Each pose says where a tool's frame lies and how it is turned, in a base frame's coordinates. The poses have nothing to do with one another.
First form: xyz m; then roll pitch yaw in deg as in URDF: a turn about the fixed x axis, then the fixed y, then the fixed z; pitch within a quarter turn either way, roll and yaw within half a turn.
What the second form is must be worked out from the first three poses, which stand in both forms.
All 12 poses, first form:
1: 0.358 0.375 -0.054 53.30 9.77 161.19
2: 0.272 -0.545 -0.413 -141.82 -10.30 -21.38
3: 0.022 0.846 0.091 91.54 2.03 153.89
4: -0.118 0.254 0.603 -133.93 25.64 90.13
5: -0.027 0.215 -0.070 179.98 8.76 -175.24
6: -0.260 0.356 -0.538 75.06 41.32 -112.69
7: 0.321 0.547 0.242 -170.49 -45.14 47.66
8: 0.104 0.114 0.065 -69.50 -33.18 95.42
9: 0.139 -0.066 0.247 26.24 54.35 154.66
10: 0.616 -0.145 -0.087 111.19 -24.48 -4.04
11: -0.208 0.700 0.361 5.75 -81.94 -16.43
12: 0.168 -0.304 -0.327 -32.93 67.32 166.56
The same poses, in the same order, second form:
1: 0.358 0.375 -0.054 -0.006 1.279 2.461
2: 0.272 -0.545 -0.413 -2.464 0.386 -0.381
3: 0.022 0.846 0.091 0.426 1.991 1.922
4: -0.118 0.254 0.603 -2.026 -1.672 1.207
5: -0.027 0.215 -0.070 -0.124 2.986 0.010
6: -0.260 0.356 -0.538 1.508 -0.878 -2.025
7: 0.321 0.547 0.242 -2.287 -1.106 -0.880
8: 0.104 0.114 0.065 -0.441 -1.277 1.074
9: 0.139 -0.066 0.247 -1.039 0.785 2.193
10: 0.616 -0.145 -0.087 1.891 -0.349 0.366
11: -0.208 0.700 0.361 -0.123 -1.428 -0.164
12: 0.168 -0.304 -0.327 1.679 0.520 -2.451
